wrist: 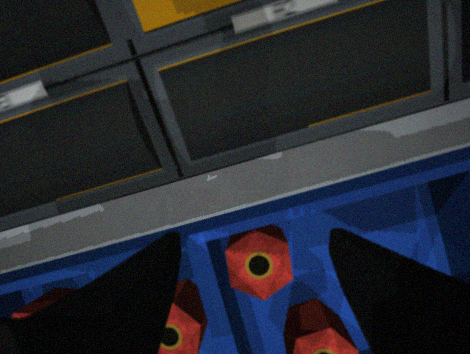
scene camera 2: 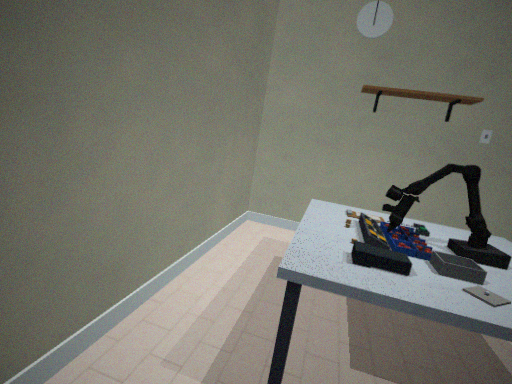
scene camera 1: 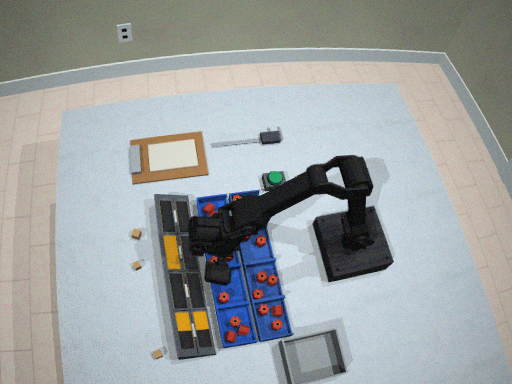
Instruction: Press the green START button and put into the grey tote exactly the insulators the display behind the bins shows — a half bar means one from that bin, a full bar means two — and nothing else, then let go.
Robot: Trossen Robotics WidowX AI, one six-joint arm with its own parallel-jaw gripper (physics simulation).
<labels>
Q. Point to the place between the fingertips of my gripper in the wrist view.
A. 255,241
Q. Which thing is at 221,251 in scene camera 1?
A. My gripper.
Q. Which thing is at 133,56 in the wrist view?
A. A display.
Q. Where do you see a grey tote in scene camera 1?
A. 321,350
</labels>
